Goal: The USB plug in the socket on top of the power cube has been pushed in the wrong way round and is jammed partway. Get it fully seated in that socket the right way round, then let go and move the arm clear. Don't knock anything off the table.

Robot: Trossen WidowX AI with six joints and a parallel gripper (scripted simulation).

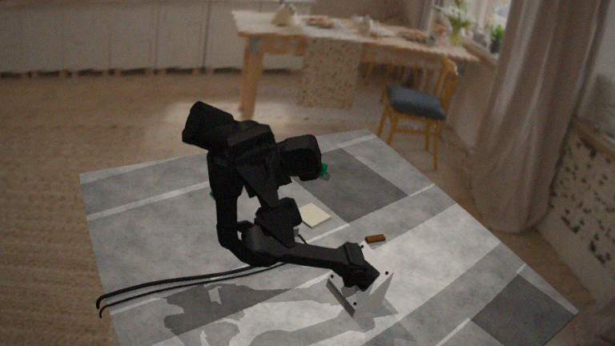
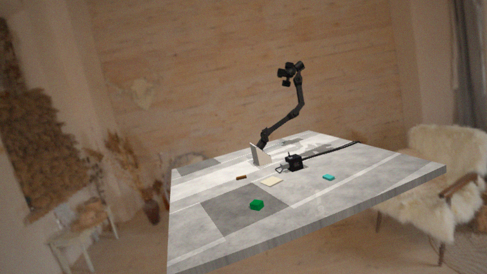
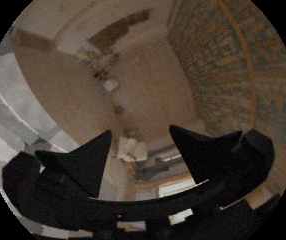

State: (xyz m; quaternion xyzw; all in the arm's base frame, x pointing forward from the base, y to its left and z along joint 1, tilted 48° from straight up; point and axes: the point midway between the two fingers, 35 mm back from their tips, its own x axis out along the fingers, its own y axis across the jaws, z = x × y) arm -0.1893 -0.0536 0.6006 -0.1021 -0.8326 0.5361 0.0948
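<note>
Right now my gripper tip is 500 mm short of the dark USB plug, 340 mm to the left of it and 460 mm above it. From my gripper tip the other things lie so: brown block (380 mm ahead, 630 mm to the right, 540 mm below); then teal block (770 mm ahead, 270 mm to the right, 540 mm below); then white card (570 mm ahead, 510 mm to the right, 550 mm below).
</note>
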